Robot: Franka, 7 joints.
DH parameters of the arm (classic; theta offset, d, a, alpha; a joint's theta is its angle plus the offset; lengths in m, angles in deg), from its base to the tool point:
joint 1: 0 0.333 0 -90
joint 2: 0 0 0 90
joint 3: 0 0.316 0.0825 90
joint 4: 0 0 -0.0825 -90
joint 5: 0 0.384 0 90
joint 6: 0 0 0.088 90
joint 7: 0 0.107 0 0
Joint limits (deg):
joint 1: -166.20..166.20
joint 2: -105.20..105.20
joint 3: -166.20..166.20
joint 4: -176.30..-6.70
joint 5: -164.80..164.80
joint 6: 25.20..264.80
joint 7: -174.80..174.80
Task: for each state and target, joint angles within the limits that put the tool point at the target. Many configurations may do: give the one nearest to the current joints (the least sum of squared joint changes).
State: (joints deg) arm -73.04 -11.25 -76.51 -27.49 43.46 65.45 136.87
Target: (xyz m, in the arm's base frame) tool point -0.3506 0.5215 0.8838
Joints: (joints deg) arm -78.07 -50.42 -88.24 -21.90 45.52 112.87 136.87
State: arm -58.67 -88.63 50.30 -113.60 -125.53 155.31 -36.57
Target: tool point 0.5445 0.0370 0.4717
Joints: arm -94.57 -83.46 73.30 -121.72 -124.64 156.84 -36.57
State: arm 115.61 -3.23 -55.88 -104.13 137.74 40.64 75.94
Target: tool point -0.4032 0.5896 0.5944
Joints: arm 140.15 35.05 -34.94 -75.02 143.83 70.03 75.94
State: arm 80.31 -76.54 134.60 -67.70 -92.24 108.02 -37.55
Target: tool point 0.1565 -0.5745 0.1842
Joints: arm 128.41 -41.02 166.20 -105.60 -77.85 89.25 -37.55
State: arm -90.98 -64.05 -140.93 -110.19 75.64 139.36 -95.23
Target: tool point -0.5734 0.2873 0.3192
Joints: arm -86.12 -45.68 -115.07 -108.61 75.70 132.30 -95.23
